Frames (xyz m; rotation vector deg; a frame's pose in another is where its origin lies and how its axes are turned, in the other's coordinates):
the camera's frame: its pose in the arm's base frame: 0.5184 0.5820 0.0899 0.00 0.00 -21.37
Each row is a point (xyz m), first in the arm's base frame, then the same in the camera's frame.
Working: the arm's base frame: its pose in the camera's frame: -0.2707 -0.7309 -0.0899 0.00 0.00 21.37

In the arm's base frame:
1: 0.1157 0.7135 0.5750
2: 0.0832 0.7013 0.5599
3: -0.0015 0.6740 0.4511
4: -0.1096 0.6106 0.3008
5: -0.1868 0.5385 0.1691
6: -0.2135 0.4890 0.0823
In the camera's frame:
1: -0.4229 -0.0243 0.4851
2: -0.4488 -0.0475 0.4700
3: -0.5177 -0.1038 0.3612
4: -0.5952 -0.2022 0.2109
5: -0.6409 -0.2975 0.0792
6: -0.6477 -0.3533 -0.0076

